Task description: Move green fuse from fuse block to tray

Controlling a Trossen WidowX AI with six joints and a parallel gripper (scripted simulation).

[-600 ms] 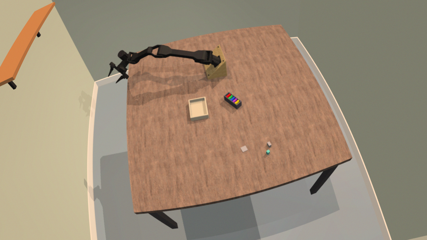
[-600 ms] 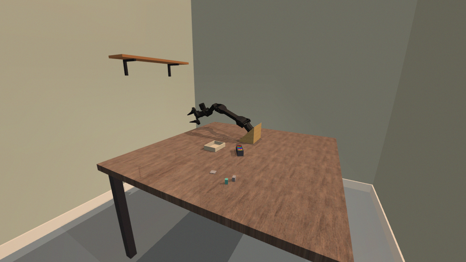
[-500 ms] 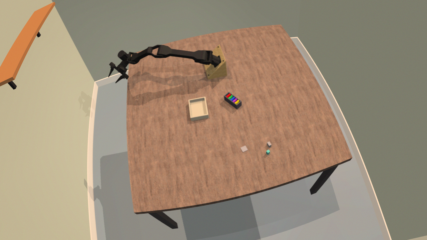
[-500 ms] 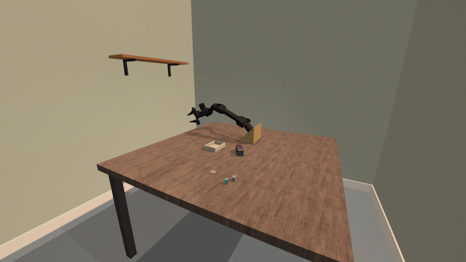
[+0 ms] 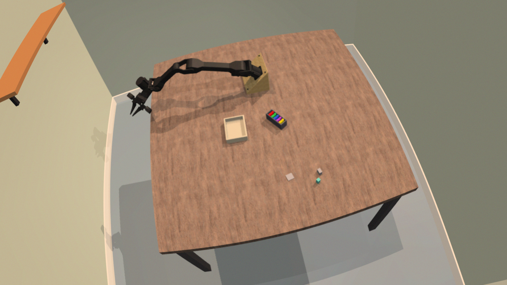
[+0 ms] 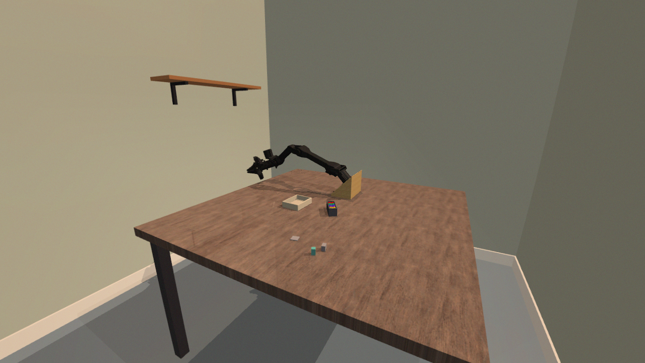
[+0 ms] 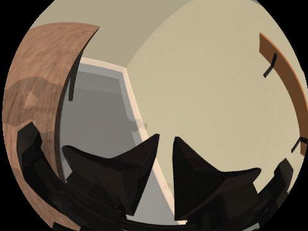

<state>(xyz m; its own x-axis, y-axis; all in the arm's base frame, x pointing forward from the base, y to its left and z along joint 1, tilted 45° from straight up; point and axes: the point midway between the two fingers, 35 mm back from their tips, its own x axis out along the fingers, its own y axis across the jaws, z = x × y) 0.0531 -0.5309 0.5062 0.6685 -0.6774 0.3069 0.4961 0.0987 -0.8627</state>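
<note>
The green fuse lies 190 mm ahead of my gripper tip, 790 mm to the left of it and 40 mm below it. From my gripper tip the other things lie so: blue fuse (200 mm ahead, 800 mm to the left, 40 mm below); beige tray (210 mm ahead, 590 mm to the left, 60 mm below); red fuse (170 mm ahead, 780 mm to the left, 40 mm below).
</note>
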